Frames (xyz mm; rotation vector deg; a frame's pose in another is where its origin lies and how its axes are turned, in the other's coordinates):
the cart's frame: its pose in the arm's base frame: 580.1 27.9 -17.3 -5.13 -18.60 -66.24
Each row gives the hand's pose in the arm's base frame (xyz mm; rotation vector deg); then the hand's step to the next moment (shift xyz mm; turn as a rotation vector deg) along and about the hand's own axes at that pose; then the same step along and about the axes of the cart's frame.
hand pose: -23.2 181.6 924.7 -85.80 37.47 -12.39
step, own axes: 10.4 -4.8 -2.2 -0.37 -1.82 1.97
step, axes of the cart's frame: 10.5 4.8 -1.7 -0.55 1.95 1.80
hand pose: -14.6 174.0 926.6 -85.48 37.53 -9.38
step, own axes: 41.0 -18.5 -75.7 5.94 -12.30 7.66
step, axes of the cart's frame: 80.6 -33.3 -11.9 5.07 13.02 7.07
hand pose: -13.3 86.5 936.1 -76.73 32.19 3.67
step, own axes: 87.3 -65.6 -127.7 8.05 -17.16 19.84
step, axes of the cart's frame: 162.2 -13.9 -41.7 0.93 24.46 12.40
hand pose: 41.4 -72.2 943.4 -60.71 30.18 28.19
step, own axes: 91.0 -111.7 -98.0 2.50 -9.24 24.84
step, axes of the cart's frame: 147.0 59.7 -72.0 -8.29 19.77 15.78
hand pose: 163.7 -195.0 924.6 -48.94 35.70 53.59
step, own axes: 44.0 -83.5 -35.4 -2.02 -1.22 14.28
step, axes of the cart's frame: 59.3 64.6 -49.7 -6.14 6.69 11.27
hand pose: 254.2 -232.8 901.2 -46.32 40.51 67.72
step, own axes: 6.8 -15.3 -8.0 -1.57 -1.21 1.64
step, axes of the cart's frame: 8.9 11.4 -11.6 0.71 1.20 2.17
